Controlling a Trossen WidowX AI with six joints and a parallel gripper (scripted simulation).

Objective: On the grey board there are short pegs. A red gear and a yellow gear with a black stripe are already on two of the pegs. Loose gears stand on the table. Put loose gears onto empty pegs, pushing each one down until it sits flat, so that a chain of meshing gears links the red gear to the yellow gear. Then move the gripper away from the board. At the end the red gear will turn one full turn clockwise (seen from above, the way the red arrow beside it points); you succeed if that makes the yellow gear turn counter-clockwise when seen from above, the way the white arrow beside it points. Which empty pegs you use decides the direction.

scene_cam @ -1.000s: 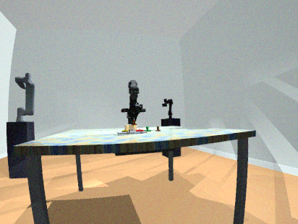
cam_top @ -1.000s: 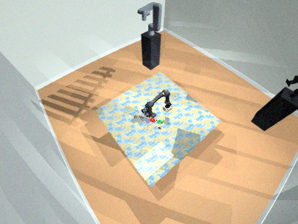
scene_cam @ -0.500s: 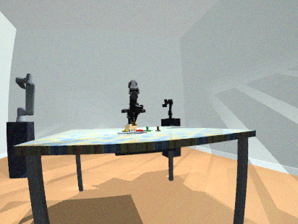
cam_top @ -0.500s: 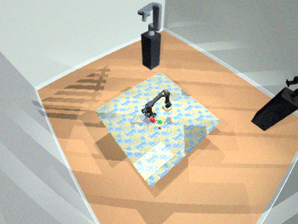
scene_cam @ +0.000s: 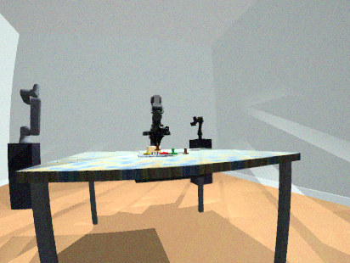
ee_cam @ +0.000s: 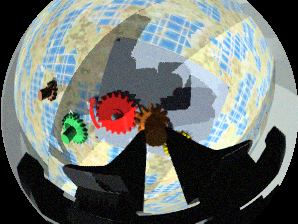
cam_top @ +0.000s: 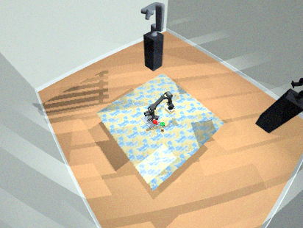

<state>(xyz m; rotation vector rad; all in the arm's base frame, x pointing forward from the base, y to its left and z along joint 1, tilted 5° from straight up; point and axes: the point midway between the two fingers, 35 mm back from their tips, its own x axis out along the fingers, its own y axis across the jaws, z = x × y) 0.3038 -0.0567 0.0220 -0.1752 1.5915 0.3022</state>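
Right now my gripper tip is 1 cm short of the grey board, 3 cm to the left of it and 5 cm above it. From my gripper tip the other things lie so: orange gear: 1 cm below; yellow gear: 5 cm behind, 6 cm to the right, 5 cm below; red gear: 1 cm behind, 5 cm to the left, 5 cm below.
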